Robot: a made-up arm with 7 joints. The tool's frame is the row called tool. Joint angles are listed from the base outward.
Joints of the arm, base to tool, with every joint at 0 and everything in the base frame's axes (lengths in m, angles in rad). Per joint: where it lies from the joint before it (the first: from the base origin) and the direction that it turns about. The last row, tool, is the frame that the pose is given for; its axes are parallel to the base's.
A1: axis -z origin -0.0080 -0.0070 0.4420
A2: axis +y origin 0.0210 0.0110 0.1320
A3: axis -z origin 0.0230 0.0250 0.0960
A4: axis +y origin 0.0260 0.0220 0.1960
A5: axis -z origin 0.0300 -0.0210 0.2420
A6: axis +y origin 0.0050 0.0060 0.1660
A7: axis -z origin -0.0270 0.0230 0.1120
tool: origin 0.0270 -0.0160 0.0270
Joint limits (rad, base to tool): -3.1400..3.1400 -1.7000..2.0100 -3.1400..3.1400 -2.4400..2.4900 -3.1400..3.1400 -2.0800..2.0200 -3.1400..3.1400
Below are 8 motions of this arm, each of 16 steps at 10 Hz.
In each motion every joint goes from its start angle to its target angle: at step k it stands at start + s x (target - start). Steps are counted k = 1, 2, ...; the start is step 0. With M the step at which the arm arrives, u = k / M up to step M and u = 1 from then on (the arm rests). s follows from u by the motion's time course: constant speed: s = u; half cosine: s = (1 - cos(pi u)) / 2; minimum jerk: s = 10 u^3 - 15 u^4 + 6 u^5.
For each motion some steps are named. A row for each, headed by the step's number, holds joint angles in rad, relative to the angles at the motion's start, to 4 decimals.
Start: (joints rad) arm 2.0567 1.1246 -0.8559 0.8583 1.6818 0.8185 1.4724
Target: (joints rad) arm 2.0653 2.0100 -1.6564 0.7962 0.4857 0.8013 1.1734
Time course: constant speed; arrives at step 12
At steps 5, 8, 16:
5: 0.0036 0.3689 -0.3335 -0.0259 -0.4984 -0.0072 -0.1246
8: 0.0057 0.5903 -0.5337 -0.0414 -0.7974 -0.0115 -0.1993
16: 0.0086 0.8854 -0.8005 -0.0621 -1.1961 -0.0172 -0.2990

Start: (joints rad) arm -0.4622 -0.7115 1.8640 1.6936 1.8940 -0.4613 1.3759
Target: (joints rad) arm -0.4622 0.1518 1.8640 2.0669 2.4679 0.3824 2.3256
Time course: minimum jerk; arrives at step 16
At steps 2, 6, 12, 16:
2: 0.0000 0.0139 0.0000 0.0060 0.0092 0.0135 0.0152
6: 0.0000 0.2376 0.0000 0.1027 0.1579 0.2322 0.2614
12: 0.0000 0.7739 0.0000 0.3347 0.5145 0.7564 0.8514
16: 0.0000 0.8633 0.0000 0.3733 0.5739 0.8437 0.9497

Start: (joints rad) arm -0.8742 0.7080 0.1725 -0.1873 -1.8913 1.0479 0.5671
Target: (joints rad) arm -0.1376 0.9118 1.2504 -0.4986 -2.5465 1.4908 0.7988
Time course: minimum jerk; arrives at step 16
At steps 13, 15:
13: 0.7007 0.1939 1.0253 -0.2961 -0.6232 0.4213 0.2204
15: 0.7350 0.2033 1.0755 -0.3106 -0.6537 0.4419 0.2312

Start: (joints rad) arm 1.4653 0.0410 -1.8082 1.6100 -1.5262 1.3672 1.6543
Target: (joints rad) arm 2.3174 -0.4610 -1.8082 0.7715 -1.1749 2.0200 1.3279
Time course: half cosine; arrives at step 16
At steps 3, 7, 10, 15, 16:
3: 0.0718 -0.0423 0.0000 -0.0707 0.0296 0.0550 -0.0275
7: 0.3429 -0.2020 0.0000 -0.3375 0.1414 0.2627 -0.1314
10: 0.5891 -0.3471 0.0000 -0.5797 0.2429 0.4513 -0.2257
15: 0.8439 -0.4972 0.0000 -0.8304 0.3479 0.6465 -0.3233
16: 0.8521 -0.5020 0.0000 -0.8385 0.3513 0.6528 -0.3264

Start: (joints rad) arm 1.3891 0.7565 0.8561 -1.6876 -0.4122 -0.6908 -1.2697
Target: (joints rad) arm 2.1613 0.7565 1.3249 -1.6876 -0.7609 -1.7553 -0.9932
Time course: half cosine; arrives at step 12
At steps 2, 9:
2: 0.0517 0.0000 0.0314 0.0000 -0.0234 -0.0713 0.0185
9: 0.6591 0.0000 0.4001 0.0000 -0.2976 -0.9086 0.2360

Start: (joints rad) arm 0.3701 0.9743 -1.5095 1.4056 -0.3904 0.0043 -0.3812
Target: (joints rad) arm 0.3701 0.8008 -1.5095 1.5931 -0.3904 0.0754 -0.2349
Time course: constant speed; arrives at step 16
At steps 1, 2, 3, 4, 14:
1: 0.0000 -0.0108 0.0000 0.0117 0.0000 0.0044 0.0091
2: 0.0000 -0.0217 0.0000 0.0234 0.0000 0.0089 0.0183
3: 0.0000 -0.0325 0.0000 0.0352 0.0000 0.0133 0.0274
4: 0.0000 -0.0434 0.0000 0.0469 0.0000 0.0178 0.0366
14: 0.0000 -0.1518 0.0000 0.1641 0.0000 0.0622 0.1280

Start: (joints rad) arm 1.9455 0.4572 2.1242 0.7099 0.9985 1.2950 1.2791
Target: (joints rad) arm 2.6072 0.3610 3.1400 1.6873 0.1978 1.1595 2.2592
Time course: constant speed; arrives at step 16
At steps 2, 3, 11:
2: 0.0827 -0.0120 0.1270 0.1222 -0.1001 -0.0169 0.1225
3: 0.1241 -0.0180 0.1905 0.1833 -0.1501 -0.0254 0.1838
11: 0.4549 -0.0661 0.6984 0.6720 -0.5505 -0.0932 0.6738

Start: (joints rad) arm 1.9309 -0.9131 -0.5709 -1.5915 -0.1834 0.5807 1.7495
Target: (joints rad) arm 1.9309 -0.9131 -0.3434 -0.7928 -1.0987 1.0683 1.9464
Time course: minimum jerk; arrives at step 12
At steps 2, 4, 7, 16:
2: 0.0000 0.0000 0.0081 0.0283 -0.0325 0.0173 0.0070
4: 0.0000 0.0000 0.0477 0.1676 -0.1921 0.1023 0.0413
7: 0.0000 0.0000 0.1486 0.5219 -0.5980 0.3186 0.1287
16: 0.0000 0.0000 0.2275 0.7987 -0.9153 0.4876 0.1969

